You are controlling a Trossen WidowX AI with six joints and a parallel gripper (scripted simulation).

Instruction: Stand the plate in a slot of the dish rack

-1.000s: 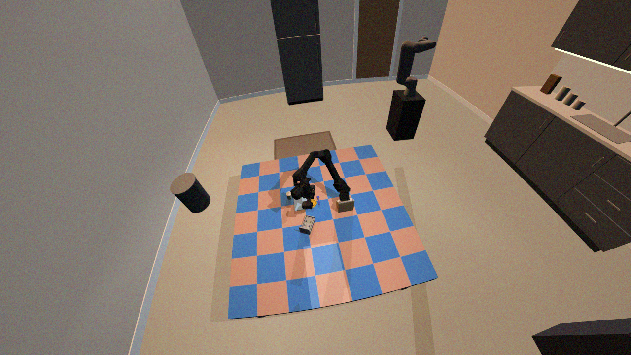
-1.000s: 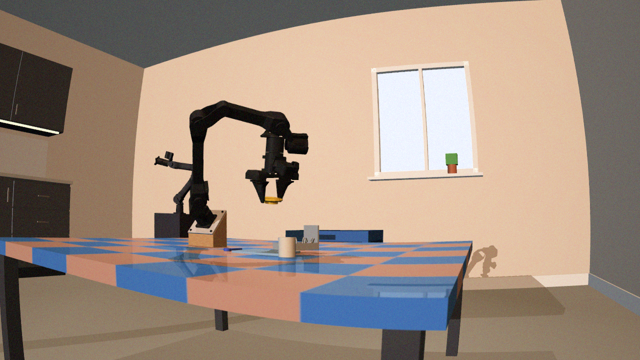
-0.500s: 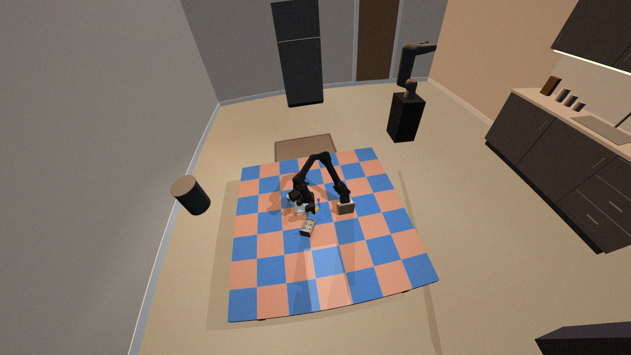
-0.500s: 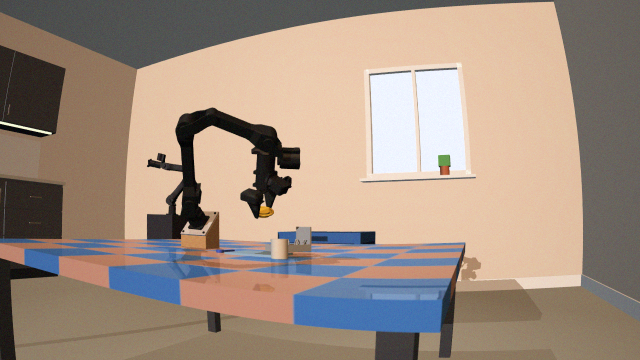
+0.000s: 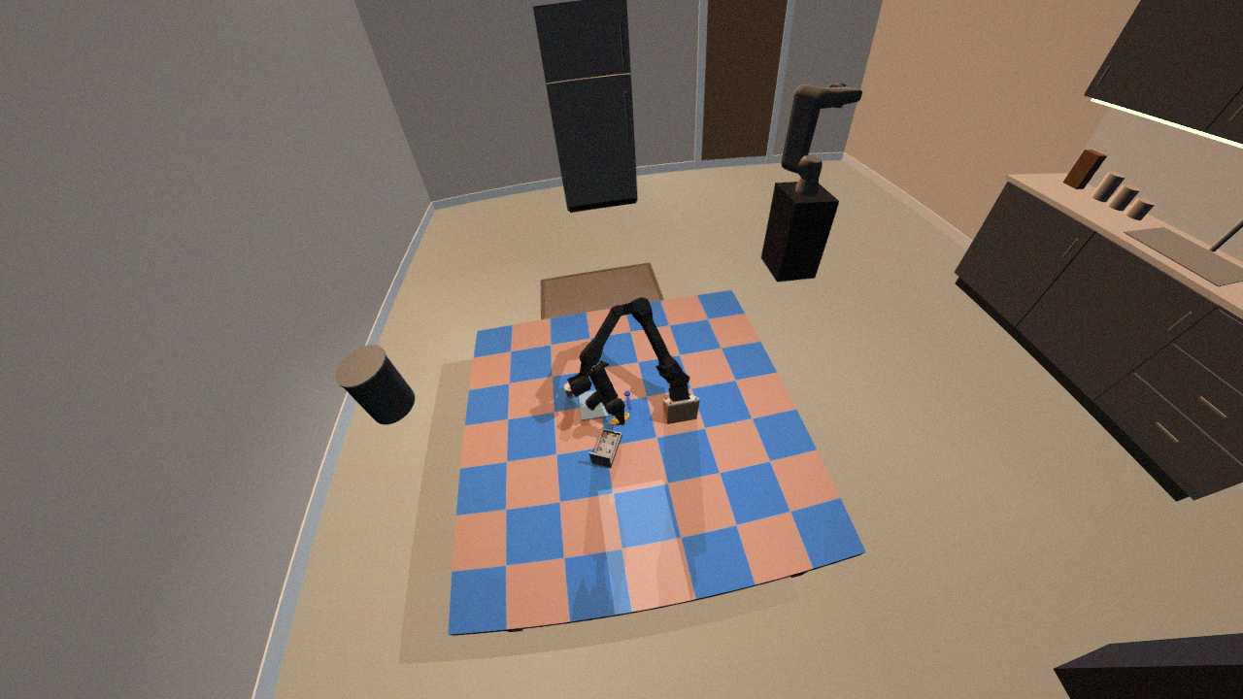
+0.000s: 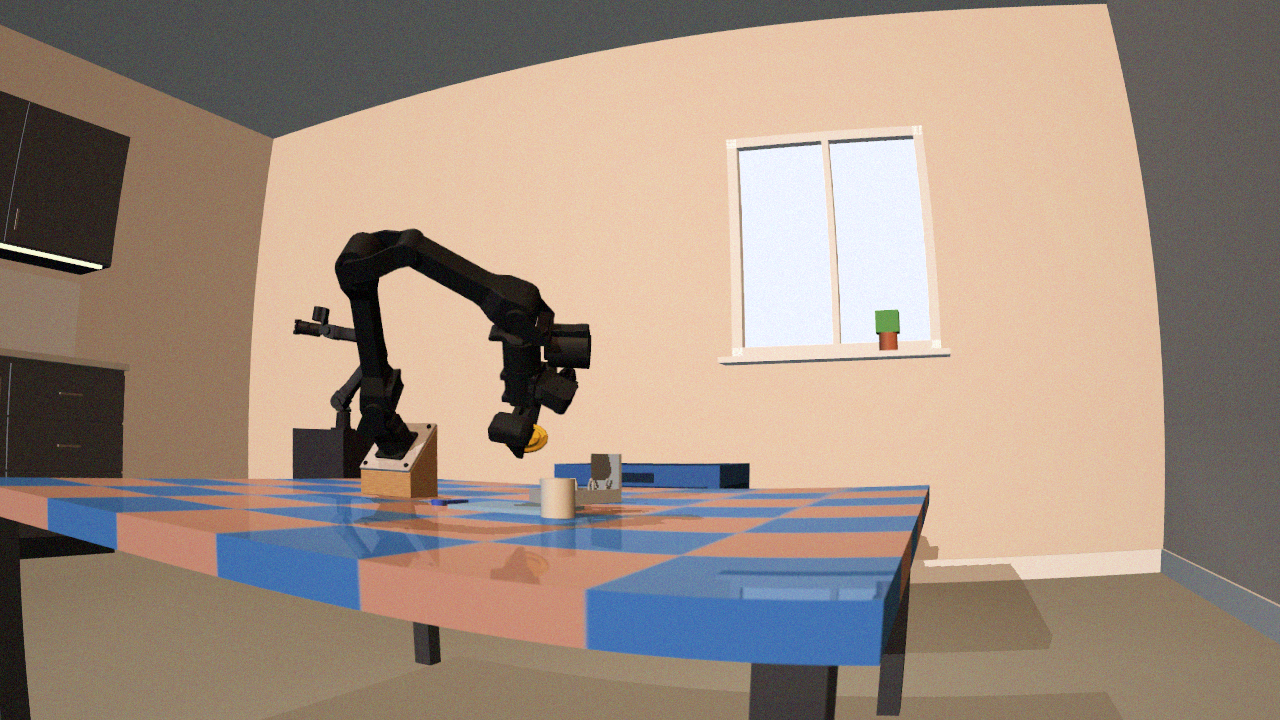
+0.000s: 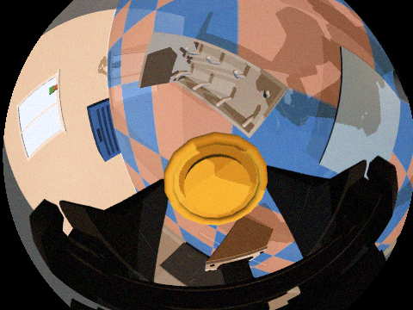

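My gripper tip is now 60 mm short of the grey dish rack, 50 mm to the right of it and 70 mm above it. From my gripper tip the other things lie so: blue spoon: 40 mm behind, 160 mm to the right, 90 mm below; pale blue mat: 80 mm ahead, 150 mm to the right, 90 mm below; yellow plate: 10 mm above.
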